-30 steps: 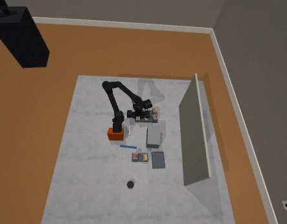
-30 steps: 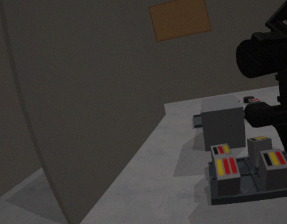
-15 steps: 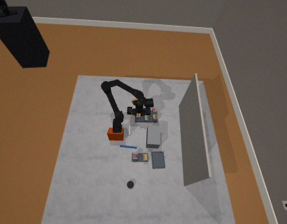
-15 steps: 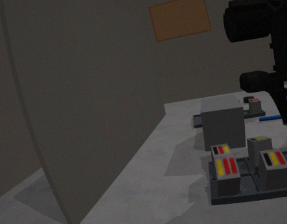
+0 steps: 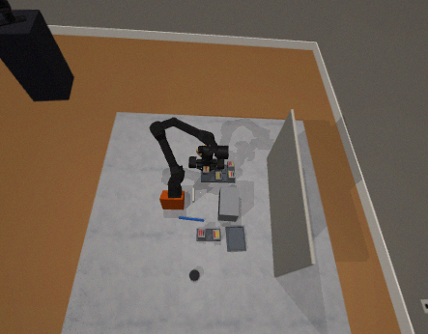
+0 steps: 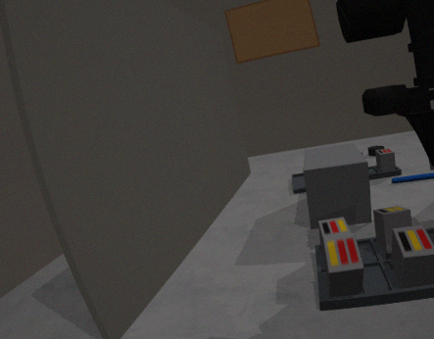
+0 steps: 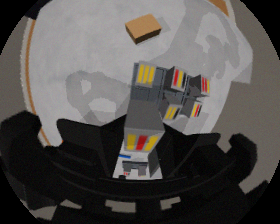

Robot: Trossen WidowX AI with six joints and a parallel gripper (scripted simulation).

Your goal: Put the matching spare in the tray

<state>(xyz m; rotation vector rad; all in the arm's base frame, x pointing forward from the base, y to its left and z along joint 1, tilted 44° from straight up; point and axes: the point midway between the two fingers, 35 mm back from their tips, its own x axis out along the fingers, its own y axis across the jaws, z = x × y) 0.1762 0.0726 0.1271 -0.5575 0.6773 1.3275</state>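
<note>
Right now my gripper tip is 370 mm to the left of the flat grey tray, 120 mm short of it and 100 mm above it. Round my gripper tip: grey spare 30 mm above; grey box 180 mm to the right, 110 mm ahead, 50 mm below; brown block 190 mm to the left, 90 mm below, 10 mm ahead.
</note>
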